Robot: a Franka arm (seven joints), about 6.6 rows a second.
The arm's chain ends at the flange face. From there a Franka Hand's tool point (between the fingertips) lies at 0.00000 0.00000 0.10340 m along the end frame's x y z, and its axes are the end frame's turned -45 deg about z.
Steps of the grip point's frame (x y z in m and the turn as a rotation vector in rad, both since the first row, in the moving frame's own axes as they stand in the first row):
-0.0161 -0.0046 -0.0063 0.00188 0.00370 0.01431
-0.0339 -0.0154 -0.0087 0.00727 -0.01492 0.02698
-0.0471 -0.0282 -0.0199 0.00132 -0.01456 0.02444
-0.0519 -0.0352 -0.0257 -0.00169 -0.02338 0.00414
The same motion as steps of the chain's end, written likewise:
-0.0148 0.0085 -0.0063 0.00395 0.00129 0.01431
-0.0332 0.0125 -0.0087 -0.00541 -0.01569 0.02698
-0.0521 0.0124 -0.0199 -0.00936 -0.01123 0.02444
-0.0600 0.0100 -0.0257 -0.01773 -0.01534 0.00414

